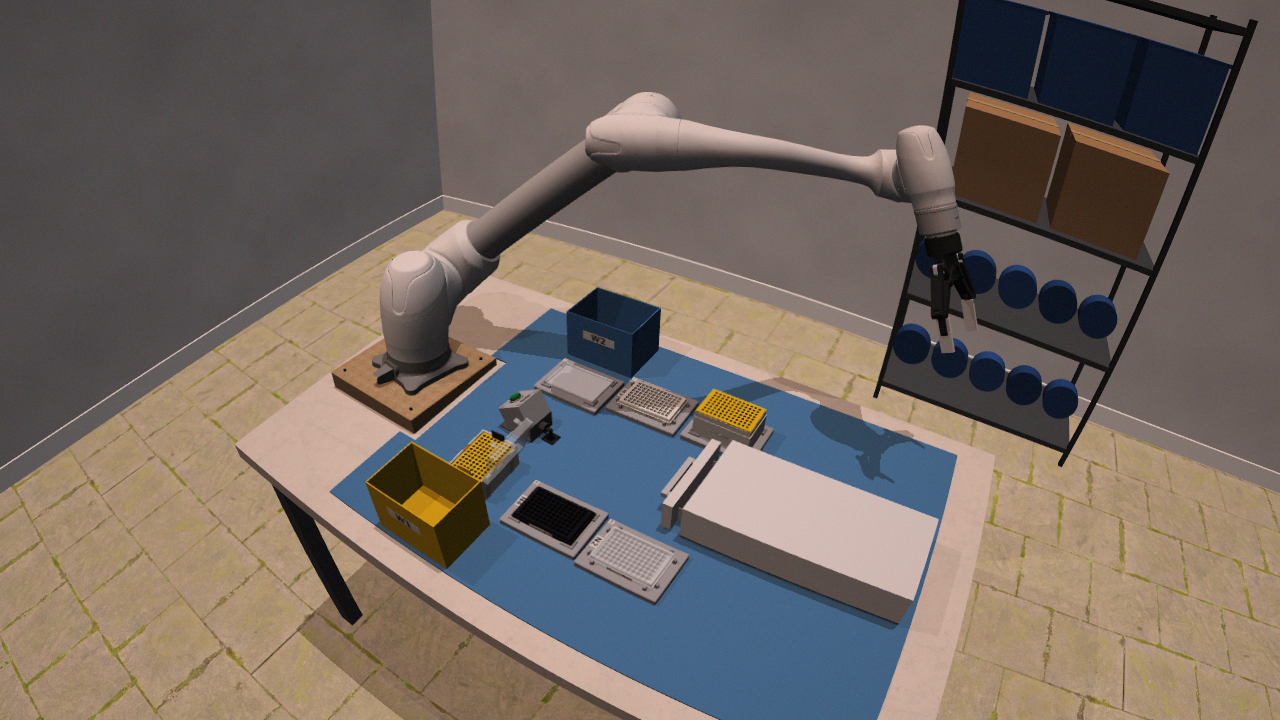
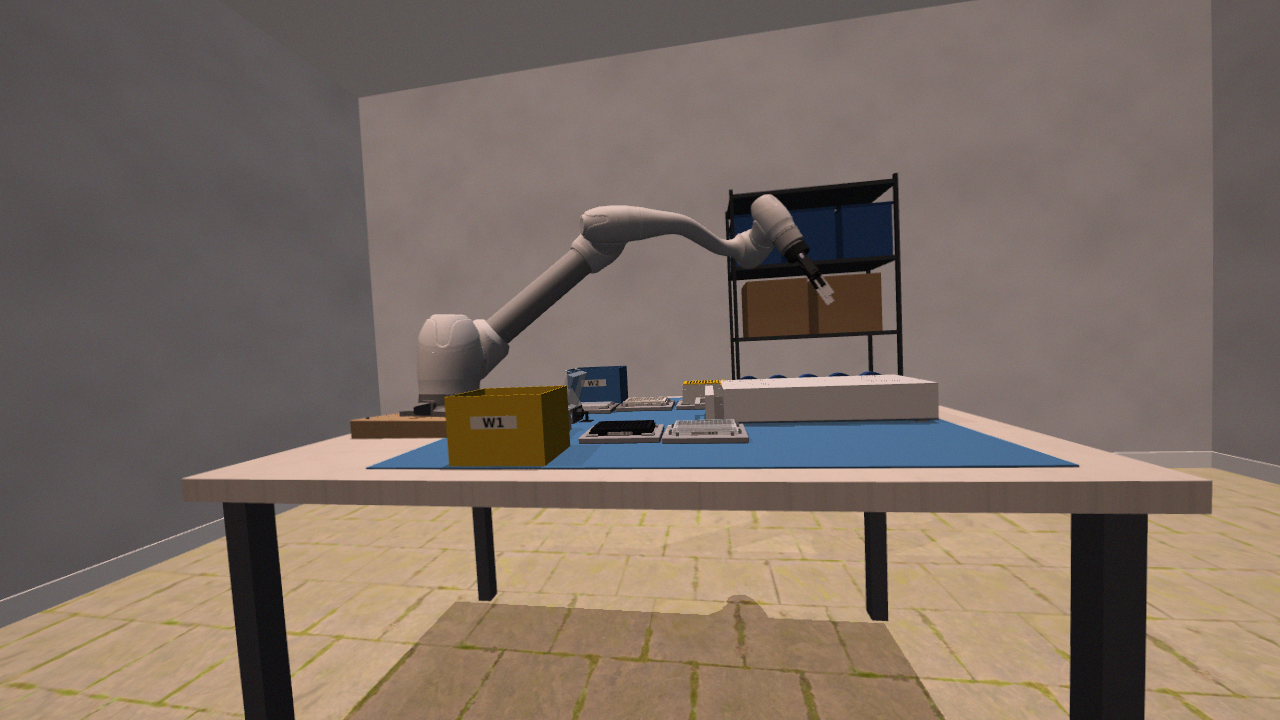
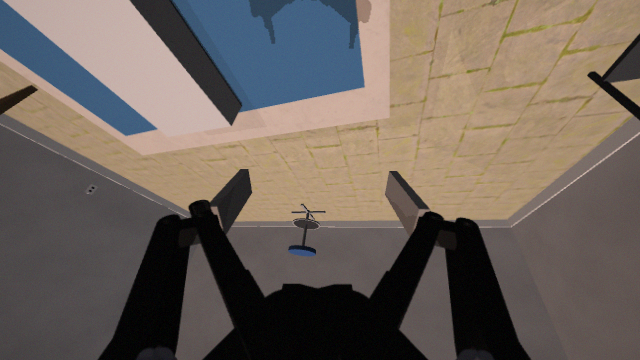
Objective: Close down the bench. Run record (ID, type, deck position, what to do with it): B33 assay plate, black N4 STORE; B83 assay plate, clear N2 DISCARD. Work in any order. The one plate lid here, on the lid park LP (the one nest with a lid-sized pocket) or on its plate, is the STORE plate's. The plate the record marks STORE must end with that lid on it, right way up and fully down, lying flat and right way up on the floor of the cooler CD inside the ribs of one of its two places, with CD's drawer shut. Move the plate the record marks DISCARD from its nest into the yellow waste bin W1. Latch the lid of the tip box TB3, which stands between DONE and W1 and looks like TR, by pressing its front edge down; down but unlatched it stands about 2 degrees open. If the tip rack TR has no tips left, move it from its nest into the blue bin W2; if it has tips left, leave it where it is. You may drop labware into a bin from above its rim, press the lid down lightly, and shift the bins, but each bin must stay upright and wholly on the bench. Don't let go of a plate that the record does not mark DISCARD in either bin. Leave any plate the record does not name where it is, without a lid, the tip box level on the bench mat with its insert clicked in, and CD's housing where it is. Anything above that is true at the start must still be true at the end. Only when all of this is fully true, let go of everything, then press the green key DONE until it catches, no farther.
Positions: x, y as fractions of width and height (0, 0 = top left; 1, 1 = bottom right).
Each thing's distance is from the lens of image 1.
yellow bin W1 (image 1: 0.33, 0.67): 133 cm
blue bin W2 (image 1: 0.49, 0.47): 150 cm
cooler CD (image 1: 0.67, 0.76): 117 cm
black plate (image 1: 0.42, 0.70): 126 cm
The marked spots on the cooler CD and the blue bin W2 are 68 cm apart.
